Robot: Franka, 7 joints.
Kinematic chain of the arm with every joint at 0, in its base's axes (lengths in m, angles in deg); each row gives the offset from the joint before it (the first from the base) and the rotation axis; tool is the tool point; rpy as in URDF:
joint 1: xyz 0 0 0.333 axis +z
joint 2: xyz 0 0 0 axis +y
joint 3: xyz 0 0 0.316 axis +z
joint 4: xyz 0.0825 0 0 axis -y
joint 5: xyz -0.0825 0 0.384 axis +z
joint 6: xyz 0 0 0 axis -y
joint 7: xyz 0.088 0 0 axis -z
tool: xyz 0 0 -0.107 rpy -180 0 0
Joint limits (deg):
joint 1: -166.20..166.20
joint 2: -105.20..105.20
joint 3: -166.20..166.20
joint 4: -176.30..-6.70
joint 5: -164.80..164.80
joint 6: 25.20..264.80
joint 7: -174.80..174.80
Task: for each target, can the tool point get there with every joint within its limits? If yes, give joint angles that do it. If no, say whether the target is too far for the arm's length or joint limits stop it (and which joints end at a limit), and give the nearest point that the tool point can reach.
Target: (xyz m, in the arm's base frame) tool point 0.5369 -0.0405 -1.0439
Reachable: no: too far | nearest point 0.3914 -0.0295 -0.3494 | short by 0.710 m
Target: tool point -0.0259 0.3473 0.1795
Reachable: yes | joints -13.48 78.85 62.76 -159.10 -72.94 156.43 28.15
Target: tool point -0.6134 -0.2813 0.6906
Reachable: yes | joints 45.83 -56.25 134.23 -32.82 77.56 219.40 -61.14
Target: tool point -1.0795 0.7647 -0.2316
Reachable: no: too far | nearest point -0.6439 0.4561 -0.0038 | short by 0.580 m
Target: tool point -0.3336 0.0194 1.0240
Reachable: yes | joints -53.80 -26.44 -91.92 -29.58 -105.63 211.13 -11.57
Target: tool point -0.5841 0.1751 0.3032
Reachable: yes | joints 96.10 52.42 75.47 -113.82 -57.50 130.09 -7.26
